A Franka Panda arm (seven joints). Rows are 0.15 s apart.
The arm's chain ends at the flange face. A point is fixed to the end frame.
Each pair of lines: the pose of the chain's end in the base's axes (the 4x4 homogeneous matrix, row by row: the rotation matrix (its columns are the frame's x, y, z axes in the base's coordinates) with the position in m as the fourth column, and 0 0 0 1 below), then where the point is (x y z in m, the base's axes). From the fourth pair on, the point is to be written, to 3 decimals.
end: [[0.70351 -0.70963 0.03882 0.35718], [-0.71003 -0.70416 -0.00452 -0.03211], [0.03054 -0.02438 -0.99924 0.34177], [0 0 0 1]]
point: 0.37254 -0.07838 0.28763
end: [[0.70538 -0.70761 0.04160 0.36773], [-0.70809 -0.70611 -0.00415 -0.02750], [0.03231 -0.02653 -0.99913 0.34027], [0 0 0 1]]
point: 0.38336 -0.07371 0.28616
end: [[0.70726 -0.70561 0.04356 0.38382], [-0.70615 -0.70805 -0.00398 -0.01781], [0.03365 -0.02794 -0.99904 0.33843], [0 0 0 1]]
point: 0.39969 -0.06397 0.28435
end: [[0.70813 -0.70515 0.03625 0.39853], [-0.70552 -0.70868 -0.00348 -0.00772], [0.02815 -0.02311 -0.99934 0.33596], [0 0 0 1]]
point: 0.414 -0.054 0.282
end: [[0.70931 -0.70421 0.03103 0.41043], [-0.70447 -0.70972 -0.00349 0.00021], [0.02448 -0.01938 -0.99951 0.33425], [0 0 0 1]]
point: 0.426 -0.046 0.280
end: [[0.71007 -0.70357 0.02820 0.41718], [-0.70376 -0.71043 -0.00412 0.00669], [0.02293 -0.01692 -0.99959 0.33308], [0 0 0 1]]
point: 0.432 -0.039 0.279
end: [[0.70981 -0.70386 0.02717 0.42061], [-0.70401 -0.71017 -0.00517 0.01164], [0.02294 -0.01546 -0.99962 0.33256], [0 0 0 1]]
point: 0.436 -0.035 0.278
